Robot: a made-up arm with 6 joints.
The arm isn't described. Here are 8 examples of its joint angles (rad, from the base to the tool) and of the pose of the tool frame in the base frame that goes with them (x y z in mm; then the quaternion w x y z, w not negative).
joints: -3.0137 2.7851 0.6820 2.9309 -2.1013 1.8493
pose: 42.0 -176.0 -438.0 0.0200 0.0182 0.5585 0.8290
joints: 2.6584 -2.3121 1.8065 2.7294 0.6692 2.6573
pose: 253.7 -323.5 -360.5 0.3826 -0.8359 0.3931 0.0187
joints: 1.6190 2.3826 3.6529 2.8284 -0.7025 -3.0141
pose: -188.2 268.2 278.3 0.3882 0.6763 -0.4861 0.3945
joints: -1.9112 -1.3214 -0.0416 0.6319 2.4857 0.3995
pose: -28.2 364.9 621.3 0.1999 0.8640 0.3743 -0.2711
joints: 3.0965 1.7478 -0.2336 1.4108 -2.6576 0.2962
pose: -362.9 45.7 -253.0 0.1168 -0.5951 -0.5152 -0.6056
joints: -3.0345 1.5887 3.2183 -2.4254 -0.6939 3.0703
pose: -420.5 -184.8 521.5 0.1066 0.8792 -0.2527 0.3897
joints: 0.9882 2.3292 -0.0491 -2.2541 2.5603 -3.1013
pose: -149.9 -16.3 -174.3 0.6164 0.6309 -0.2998 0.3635
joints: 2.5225 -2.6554 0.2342 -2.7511 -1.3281 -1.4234
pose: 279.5 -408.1 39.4 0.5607 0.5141 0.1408 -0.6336
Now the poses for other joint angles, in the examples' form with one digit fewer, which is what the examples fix.
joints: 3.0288 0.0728 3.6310 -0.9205 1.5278 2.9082
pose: 351 72 520 0.465 0.476 0.737 0.120
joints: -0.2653 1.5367 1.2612 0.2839 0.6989 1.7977
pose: 603 -347 156 0.484 -0.852 -0.069 -0.187
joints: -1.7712 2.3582 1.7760 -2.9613 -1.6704 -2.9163
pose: 78 -526 -265 0.551 -0.489 -0.226 -0.638
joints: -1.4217 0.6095 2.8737 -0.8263 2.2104 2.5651
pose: -111 -100 806 0.279 -0.358 0.592 0.667
